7 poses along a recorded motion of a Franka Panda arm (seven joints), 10 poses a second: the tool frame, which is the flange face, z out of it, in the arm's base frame.
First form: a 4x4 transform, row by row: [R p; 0 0 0 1], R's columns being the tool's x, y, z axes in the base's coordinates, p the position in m. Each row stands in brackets.
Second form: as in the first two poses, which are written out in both.
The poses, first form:
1: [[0.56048 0.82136 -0.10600 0.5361], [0.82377 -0.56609 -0.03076 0.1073], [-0.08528 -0.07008 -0.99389 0.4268], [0 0 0 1]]
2: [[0.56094 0.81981 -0.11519 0.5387], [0.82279 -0.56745 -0.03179 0.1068], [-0.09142 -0.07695 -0.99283 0.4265], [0 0 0 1]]
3: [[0.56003 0.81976 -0.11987 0.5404], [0.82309 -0.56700 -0.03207 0.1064], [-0.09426 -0.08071 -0.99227 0.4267], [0 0 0 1]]
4: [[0.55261 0.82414 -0.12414 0.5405], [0.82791 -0.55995 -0.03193 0.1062], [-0.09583 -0.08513 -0.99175 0.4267], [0 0 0 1]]
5: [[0.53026 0.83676 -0.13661 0.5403], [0.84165 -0.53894 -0.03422 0.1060], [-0.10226 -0.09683 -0.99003 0.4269], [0 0 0 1]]
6: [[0.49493 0.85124 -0.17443 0.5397], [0.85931 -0.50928 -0.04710 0.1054], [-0.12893 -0.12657 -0.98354 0.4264], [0 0 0 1]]
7: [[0.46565 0.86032 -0.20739 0.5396], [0.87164 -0.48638 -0.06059 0.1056], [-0.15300 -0.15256 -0.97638 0.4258], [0 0 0 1]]
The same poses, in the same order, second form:
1: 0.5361 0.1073 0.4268 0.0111 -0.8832 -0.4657 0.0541
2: 0.5387 0.1068 0.4265 0.0128 -0.8833 -0.4649 0.0585
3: 0.5404 0.1064 0.4267 0.0138 -0.8831 -0.4651 0.0606
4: 0.5405 0.1062 0.4267 0.0151 -0.8810 -0.4688 0.0624
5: 0.5403 0.1060 0.4269 0.0179 -0.8745 -0.4798 0.0683
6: 0.5397 0.1054 0.4264 0.0230 -0.8643 -0.4948 0.0878
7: 0.5396 0.1056 0.4258 0.0269 -0.8556 -0.5060 0.1053
